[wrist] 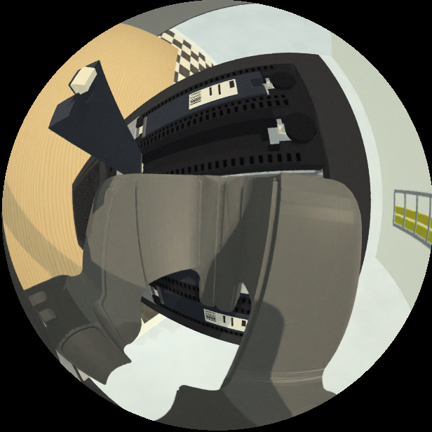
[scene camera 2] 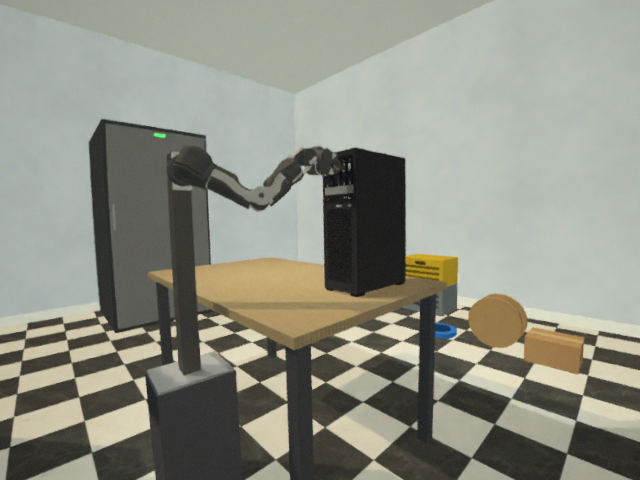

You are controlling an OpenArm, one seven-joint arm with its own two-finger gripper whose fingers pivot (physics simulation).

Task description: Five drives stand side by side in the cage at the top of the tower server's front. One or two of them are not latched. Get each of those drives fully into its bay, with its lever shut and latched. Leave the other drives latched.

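The black tower server [scene camera 2: 379, 222] [wrist: 345, 125] stands on the table, its cage of upright drives at the top front. In the wrist view, an outer drive's lever [wrist: 165, 112] with a white label lies flat along its face. On the drive beside it, a dark navy lever [wrist: 102, 120] with a pale tip stands swung out from its lower end, away from its metal catch [wrist: 276, 132]. Another labelled lever [wrist: 225, 318] lies flat on the far side of the fingers. My gripper [scene camera 2: 338, 165] [wrist: 228, 245] is shut and empty, close to the cage front, beside the open lever. It hides the middle drives.
The wooden table [scene camera 2: 268, 289] [wrist: 40, 200] carries the server. A tall grey cabinet [scene camera 2: 149, 222] stands behind the arm's post [scene camera 2: 185, 279]. A yellow tool chest [scene camera 2: 439, 266], a blue ring [scene camera 2: 445, 336], a round brown object [scene camera 2: 496, 320] and a brown box [scene camera 2: 553, 351] are beyond the table.
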